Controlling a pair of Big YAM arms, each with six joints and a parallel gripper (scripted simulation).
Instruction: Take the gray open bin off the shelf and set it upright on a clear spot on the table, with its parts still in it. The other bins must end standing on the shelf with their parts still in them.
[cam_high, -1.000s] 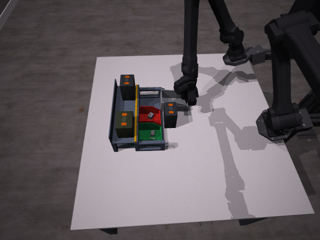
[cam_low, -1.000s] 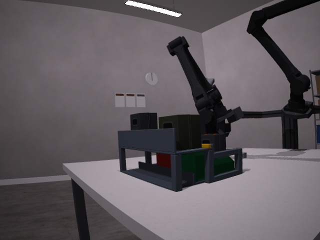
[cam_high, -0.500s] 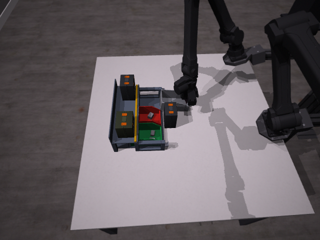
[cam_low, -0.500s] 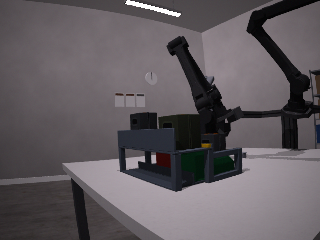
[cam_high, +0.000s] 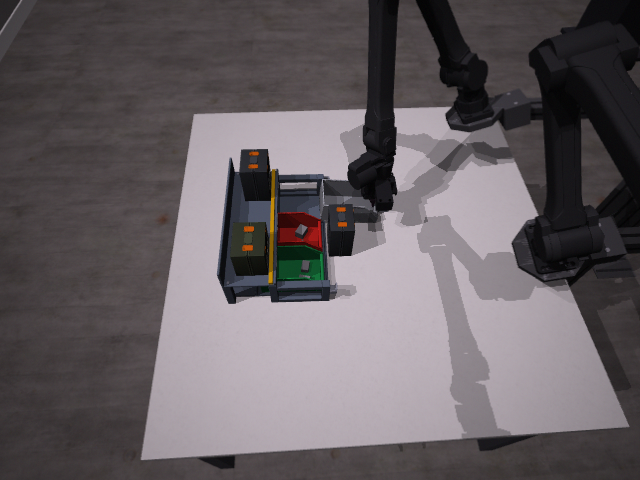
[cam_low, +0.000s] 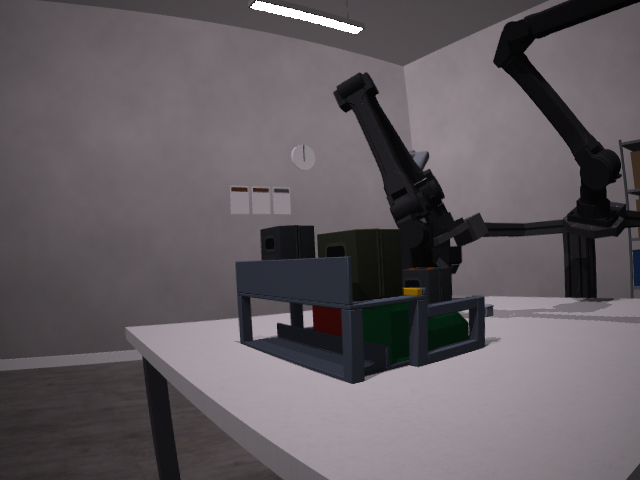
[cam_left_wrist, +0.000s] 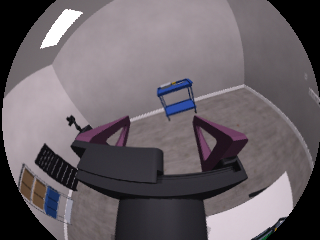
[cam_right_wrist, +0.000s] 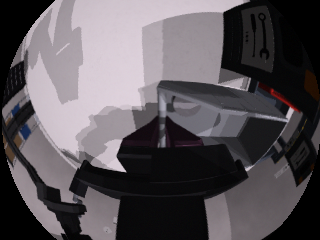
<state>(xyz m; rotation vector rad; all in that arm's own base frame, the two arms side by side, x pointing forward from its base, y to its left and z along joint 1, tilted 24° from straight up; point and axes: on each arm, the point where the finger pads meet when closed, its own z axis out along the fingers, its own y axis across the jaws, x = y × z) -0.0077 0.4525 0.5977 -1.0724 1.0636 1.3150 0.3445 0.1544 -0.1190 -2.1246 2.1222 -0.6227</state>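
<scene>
The gray bin is 8 cm ahead of my right hand, 1 cm to the right of it and 2 cm above it. From my right hand the other things lie so: green bin: 28 cm ahead, 19 cm to the left, 1 cm above; red bin: 26 cm ahead, 8 cm to the left, 1 cm above; shelf: 29 cm ahead, 7 cm to the left, 4 cm above.
</scene>
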